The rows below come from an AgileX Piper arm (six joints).
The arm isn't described. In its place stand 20 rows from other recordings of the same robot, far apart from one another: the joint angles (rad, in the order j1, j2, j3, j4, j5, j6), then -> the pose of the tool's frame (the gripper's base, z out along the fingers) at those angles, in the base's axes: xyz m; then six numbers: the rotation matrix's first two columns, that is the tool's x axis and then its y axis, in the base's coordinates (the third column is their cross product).
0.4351, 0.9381, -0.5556, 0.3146, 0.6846, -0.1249 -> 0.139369, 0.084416, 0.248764, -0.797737, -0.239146, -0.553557, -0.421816, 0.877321, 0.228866
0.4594, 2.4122, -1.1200, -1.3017, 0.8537, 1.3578 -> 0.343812, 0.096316, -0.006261, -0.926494, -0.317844, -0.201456, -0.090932, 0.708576, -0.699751
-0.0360, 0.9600, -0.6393, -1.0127, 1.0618, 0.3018 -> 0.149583, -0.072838, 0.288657, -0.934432, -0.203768, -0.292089, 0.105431, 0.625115, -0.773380
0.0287, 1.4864, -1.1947, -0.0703, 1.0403, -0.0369 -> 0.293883, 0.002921, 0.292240, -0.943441, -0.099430, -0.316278, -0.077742, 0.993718, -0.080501
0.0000, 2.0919, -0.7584, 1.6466, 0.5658, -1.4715 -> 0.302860, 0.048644, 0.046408, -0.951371, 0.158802, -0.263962, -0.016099, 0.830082, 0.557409
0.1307, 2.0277, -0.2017, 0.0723, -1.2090, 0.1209 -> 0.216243, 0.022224, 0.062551, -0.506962, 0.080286, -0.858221, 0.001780, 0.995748, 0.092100
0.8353, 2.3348, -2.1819, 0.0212, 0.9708, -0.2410 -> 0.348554, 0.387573, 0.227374, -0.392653, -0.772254, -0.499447, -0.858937, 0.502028, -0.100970
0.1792, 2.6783, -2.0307, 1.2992, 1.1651, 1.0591 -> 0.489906, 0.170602, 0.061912, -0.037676, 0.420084, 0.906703, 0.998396, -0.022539, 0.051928
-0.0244, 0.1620, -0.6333, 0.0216, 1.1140, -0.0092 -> 0.005871, 0.001621, 0.310206, -0.527127, 0.013193, -0.849684, 0.008101, 0.999912, 0.010500
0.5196, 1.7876, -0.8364, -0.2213, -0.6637, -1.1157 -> 0.311720, 0.192490, 0.195086, 0.532657, -0.792416, -0.297243, -0.343232, 0.118775, -0.931710
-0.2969, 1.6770, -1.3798, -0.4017, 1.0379, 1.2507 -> 0.324129, -0.131213, 0.288753, -0.119476, 0.884811, -0.450372, 0.968478, 0.203731, 0.143334
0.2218, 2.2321, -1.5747, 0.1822, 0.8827, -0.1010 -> 0.424655, 0.108821, 0.115916, -0.971278, -0.203324, -0.123603, -0.219986, 0.965291, 0.140783
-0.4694, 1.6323, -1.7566, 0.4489, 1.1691, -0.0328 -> 0.325978, -0.124583, 0.410321, -0.670201, 0.496956, -0.551240, 0.304469, 0.861453, 0.406445
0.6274, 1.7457, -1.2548, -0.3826, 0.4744, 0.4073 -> 0.321351, 0.213854, 0.248828, -0.636981, -0.384632, -0.668066, -0.447610, 0.890114, -0.085691
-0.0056, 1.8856, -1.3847, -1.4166, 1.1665, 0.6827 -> 0.389736, -0.084855, 0.272740, -0.923728, -0.199519, -0.326984, 0.240259, 0.363053, -0.900260
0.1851, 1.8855, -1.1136, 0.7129, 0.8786, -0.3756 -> 0.329438, 0.108300, 0.160243, -0.994025, -0.073372, -0.080817, -0.104586, 0.852165, 0.512716
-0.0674, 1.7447, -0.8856, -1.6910, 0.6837, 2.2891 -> 0.332668, -0.079652, 0.191050, -0.237517, 0.433205, -0.869436, 0.790347, 0.606550, 0.086308
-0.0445, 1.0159, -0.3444, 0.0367, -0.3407, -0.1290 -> 0.193375, -0.009728, 0.241429, -0.245401, -0.083426, -0.965825, 0.033383, 0.994972, -0.094426
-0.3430, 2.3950, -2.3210, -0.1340, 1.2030, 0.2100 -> 0.483801, -0.184819, 0.228025, -0.801028, 0.455542, -0.388375, 0.513217, 0.856570, -0.053809
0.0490, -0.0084, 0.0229, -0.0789, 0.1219, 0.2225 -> 0.056636, 0.001904, 0.194943, -0.053901, 0.141207, -0.988512, -0.032004, 0.989198, 0.143050
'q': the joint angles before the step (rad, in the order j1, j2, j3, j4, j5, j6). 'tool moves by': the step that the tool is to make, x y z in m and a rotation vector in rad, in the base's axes. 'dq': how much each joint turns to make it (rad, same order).
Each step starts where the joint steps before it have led.
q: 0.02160 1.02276 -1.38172 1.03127 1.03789 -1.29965
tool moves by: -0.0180 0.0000 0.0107 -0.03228 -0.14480 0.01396
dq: 0.00032 -0.04848 0.00009 0.03339 -0.02337 -0.11339
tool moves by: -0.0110 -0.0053 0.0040 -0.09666 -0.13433 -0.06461
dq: -0.00097 -0.04390 0.00544 -0.06709 -0.05381 -0.09235
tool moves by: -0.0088 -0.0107 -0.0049 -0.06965 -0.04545 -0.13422
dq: -0.01073 -0.05695 0.03549 -0.14162 -0.06914 0.02909
